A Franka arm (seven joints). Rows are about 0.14 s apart.
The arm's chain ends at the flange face. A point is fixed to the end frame.
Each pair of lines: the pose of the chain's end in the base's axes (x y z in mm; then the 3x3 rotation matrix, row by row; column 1 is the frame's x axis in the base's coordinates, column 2 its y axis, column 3 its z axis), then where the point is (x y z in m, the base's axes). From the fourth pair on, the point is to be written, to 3 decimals.
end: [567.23 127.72 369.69], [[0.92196 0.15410 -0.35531], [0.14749 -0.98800 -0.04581], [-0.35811 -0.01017 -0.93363]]
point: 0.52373 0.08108 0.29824
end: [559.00 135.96 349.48], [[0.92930 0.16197 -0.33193], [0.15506 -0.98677 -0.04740], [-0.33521 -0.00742 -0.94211]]
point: 0.51763 0.08908 0.27694
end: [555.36 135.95 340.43], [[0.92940 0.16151 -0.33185], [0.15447 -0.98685 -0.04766], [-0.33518 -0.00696 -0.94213]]
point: 0.51397 0.08905 0.26790
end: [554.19 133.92 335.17], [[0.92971 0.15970 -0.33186], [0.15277 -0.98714 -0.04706], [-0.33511 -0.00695 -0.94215]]
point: 0.513 0.087 0.263
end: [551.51 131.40 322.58], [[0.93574 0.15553 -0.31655], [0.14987 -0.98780 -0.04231], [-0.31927 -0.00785 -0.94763]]
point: 0.511 0.085 0.249
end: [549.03 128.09 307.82], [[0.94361 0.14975 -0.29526], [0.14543 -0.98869 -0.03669], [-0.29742 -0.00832 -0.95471]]
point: 0.510 0.082 0.233
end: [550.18 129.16 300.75], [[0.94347 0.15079 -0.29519], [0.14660 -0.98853 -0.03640], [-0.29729 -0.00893 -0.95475]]
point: 0.511 0.083 0.226
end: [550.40 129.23 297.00], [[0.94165 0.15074 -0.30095], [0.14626 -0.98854 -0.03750], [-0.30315 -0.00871 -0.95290]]
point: 0.511 0.083 0.223
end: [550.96 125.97 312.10], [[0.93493 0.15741 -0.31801], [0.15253 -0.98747 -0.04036], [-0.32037 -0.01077 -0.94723]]
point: 0.510 0.080 0.239
